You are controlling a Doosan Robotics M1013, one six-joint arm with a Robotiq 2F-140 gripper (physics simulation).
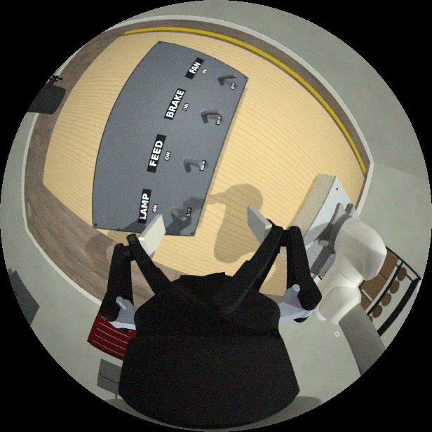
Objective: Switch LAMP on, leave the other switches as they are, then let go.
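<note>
The grey switch panel lies on the wooden table, with four switches in a row. The LAMP switch is at the near end, in shadow, and its lever appears to lean to the OFF side. The FEED switch, BRAKE switch and FAN switch levers also lean toward their OFF marks. My gripper is open and empty. Its fingers are wide apart above the panel's near end, the left one by the LAMP label, the right one beyond the panel's edge. The LAMP lever shows between them.
A pale box with a grey top plate stands right of the gripper, beside a white robot arm. A rack with brown items is at the far right. A red slatted object is at the lower left. A yellow line runs along the table's far side.
</note>
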